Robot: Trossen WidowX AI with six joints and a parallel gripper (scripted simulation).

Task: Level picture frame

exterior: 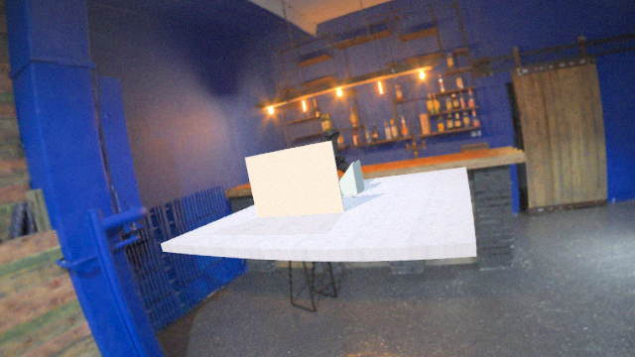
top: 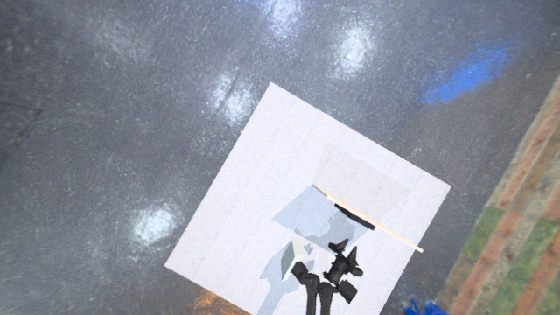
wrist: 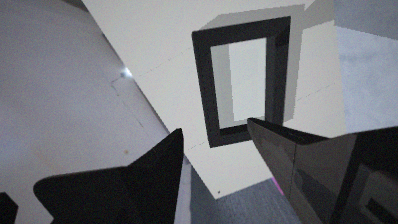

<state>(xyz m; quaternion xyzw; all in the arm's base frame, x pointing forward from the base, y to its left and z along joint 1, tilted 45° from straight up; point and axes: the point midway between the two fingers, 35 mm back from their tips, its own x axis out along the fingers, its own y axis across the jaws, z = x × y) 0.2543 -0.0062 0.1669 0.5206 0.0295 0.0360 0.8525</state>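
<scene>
Right now the dark picture frame is 12 cm ahead of my gripper tip, 5 cm below it and 3 cm to the left of it. From my gripper tip the other things lie so: cream wall panel (13 cm ahead, 7 cm below, 2 cm to the left).
</scene>
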